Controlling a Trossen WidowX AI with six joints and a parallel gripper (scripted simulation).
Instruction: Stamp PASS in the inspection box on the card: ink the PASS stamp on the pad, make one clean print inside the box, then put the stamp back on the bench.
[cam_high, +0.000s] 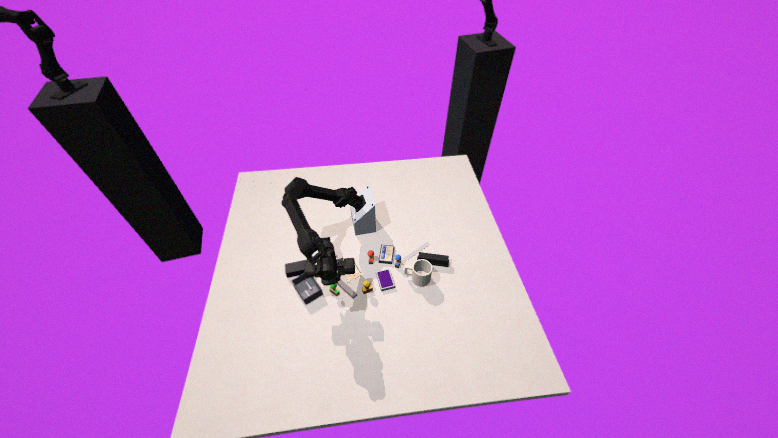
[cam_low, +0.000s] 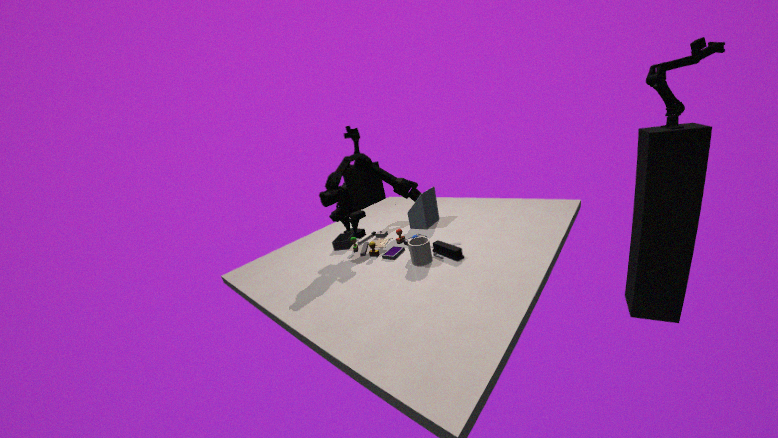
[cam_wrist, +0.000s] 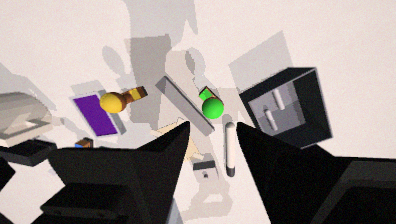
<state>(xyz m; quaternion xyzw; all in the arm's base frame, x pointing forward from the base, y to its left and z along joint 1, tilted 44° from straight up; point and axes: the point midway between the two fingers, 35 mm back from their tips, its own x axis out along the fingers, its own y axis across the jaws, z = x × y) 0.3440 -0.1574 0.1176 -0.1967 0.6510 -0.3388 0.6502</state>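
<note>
The green-knobbed stamp is 7 cm below my gripper tip. From my gripper tip the other things lie so: beige card: 9 cm behind, 8 cm to the left, 10 cm below; then grey bar: 1 cm behind, 4 cm to the left, 9 cm below; then yellow-knobbed stamp: 3 cm ahead, 13 cm to the left, 7 cm below.
</note>
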